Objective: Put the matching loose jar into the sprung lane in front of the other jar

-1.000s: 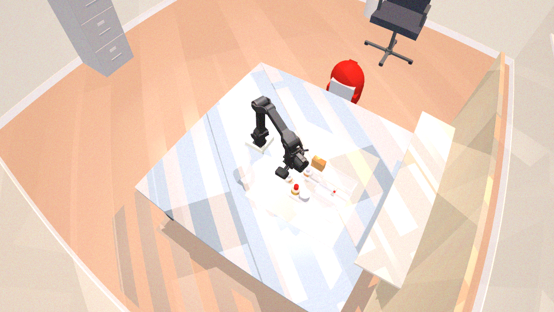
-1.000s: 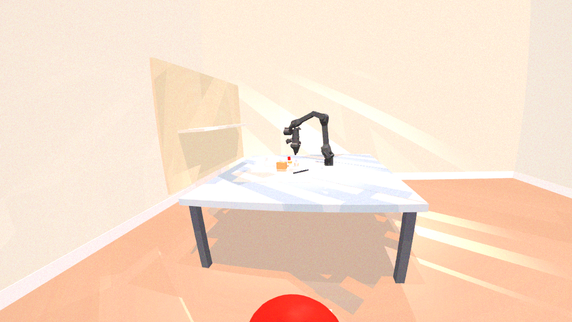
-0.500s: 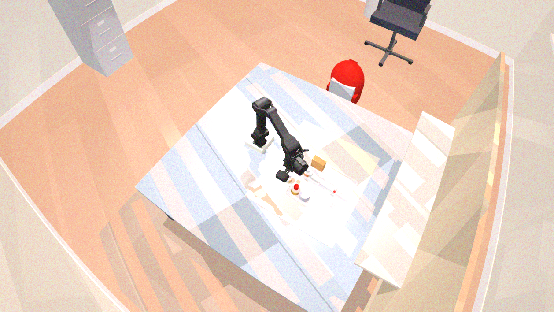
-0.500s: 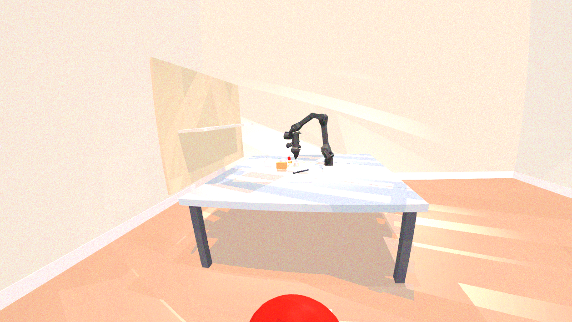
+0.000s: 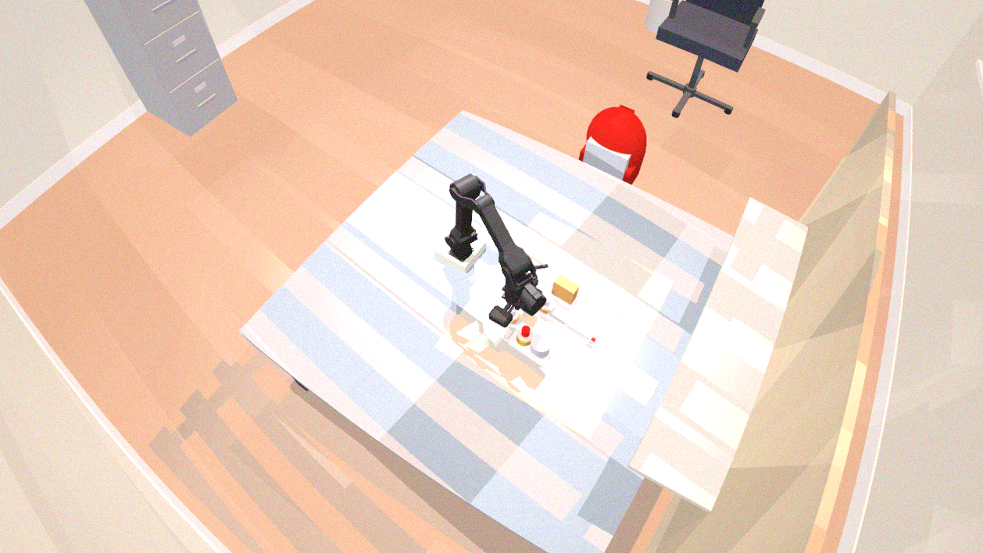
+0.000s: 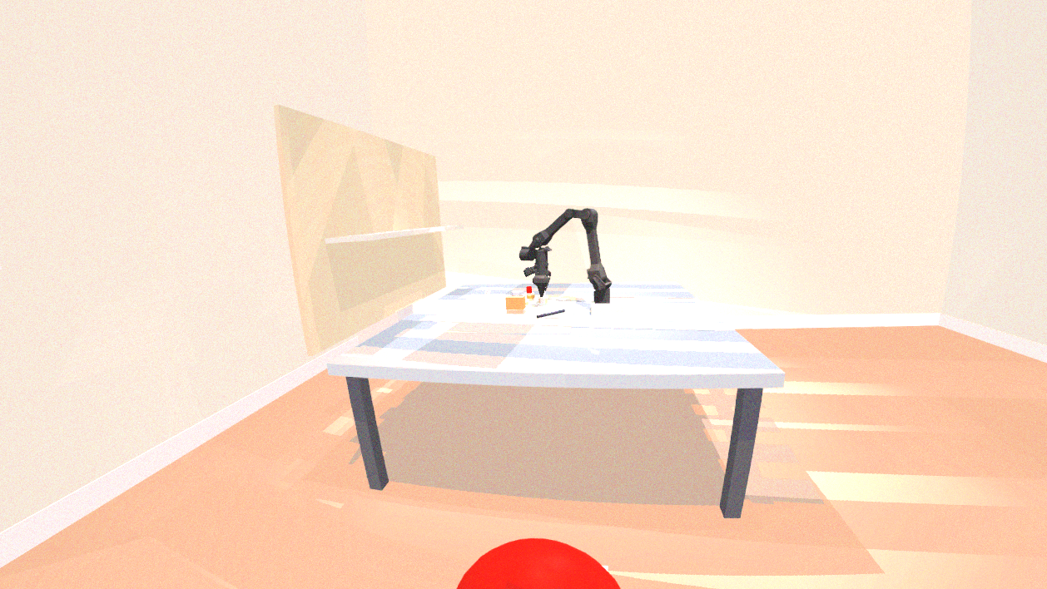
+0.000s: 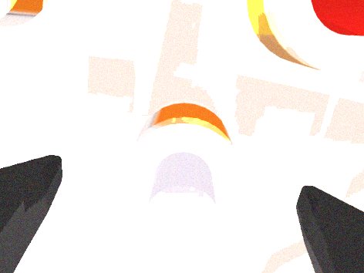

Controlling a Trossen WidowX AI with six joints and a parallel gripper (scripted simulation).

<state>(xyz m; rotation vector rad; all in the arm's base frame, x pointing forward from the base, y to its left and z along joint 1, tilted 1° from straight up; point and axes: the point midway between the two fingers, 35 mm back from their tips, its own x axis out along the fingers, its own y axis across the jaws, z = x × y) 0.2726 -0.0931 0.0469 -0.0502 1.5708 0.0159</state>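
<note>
Right now my gripper tip is 17 cm to the right of the orange box, 9 cm short of it and 1 cm above it. From my gripper tip the other things lie so: red mark: 25 cm ahead, 5 cm to the left, 3 cm above; then white pusher lane: 22 cm ahead, 6 cm to the left, 2 cm below; then thin black rod: 18 cm to the left, 7 cm behind, 4 cm below.
</note>
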